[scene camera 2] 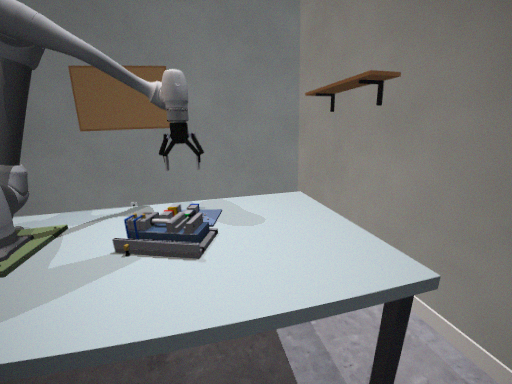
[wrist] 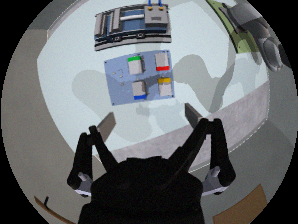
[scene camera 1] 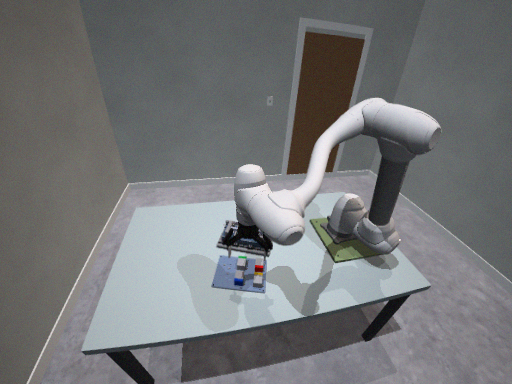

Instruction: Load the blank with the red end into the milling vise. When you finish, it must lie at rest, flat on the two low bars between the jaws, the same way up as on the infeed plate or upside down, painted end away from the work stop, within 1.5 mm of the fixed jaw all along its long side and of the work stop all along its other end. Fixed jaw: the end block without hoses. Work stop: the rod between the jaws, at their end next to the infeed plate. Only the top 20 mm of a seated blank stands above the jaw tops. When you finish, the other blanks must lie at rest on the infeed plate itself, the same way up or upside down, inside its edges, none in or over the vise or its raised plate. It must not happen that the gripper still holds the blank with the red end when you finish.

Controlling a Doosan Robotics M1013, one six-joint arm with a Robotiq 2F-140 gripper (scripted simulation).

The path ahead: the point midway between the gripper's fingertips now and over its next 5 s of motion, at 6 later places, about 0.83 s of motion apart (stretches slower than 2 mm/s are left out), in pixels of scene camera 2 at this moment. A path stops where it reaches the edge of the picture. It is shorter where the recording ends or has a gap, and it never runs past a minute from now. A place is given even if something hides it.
My gripper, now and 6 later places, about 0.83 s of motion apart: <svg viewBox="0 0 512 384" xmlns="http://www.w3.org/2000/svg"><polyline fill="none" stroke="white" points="183,170 184,182 184,185 184,184 185,182 186,181 185,180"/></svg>
